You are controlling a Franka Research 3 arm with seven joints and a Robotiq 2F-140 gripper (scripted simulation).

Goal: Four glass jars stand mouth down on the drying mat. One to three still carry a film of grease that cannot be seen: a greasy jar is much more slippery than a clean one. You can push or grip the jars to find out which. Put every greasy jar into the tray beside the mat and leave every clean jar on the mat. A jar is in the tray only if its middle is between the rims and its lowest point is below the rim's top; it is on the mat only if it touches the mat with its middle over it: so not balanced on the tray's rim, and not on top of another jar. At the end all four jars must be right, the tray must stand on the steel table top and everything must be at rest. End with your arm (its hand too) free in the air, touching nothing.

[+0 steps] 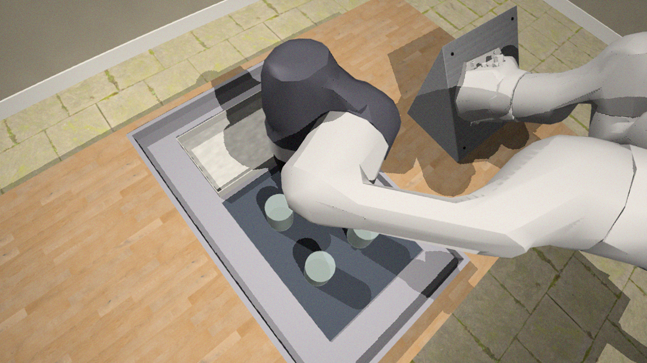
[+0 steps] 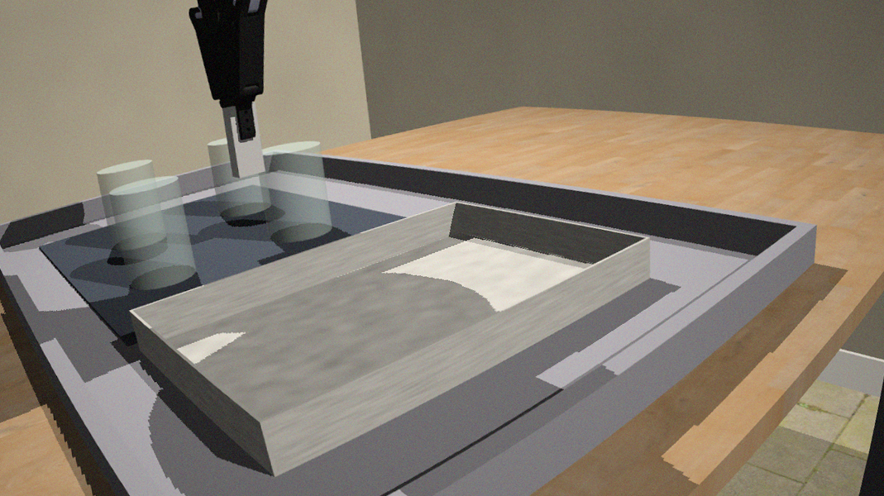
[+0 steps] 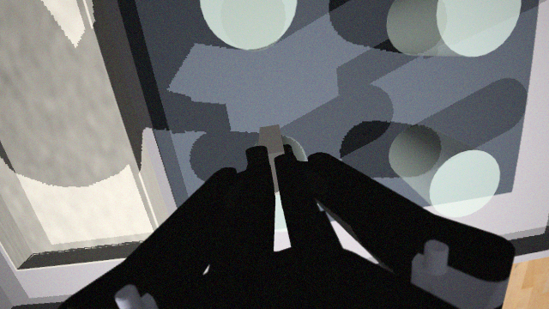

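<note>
Right now the steel table top is 10 mm behind my hand, 30 mm to the right of it and 110 mm below it. Round my hand: dark drying mat (20 mm behind, 80 mm to the left, 100 mm below); tray (20 mm behind, 240 mm to the right, 100 mm below).
</note>
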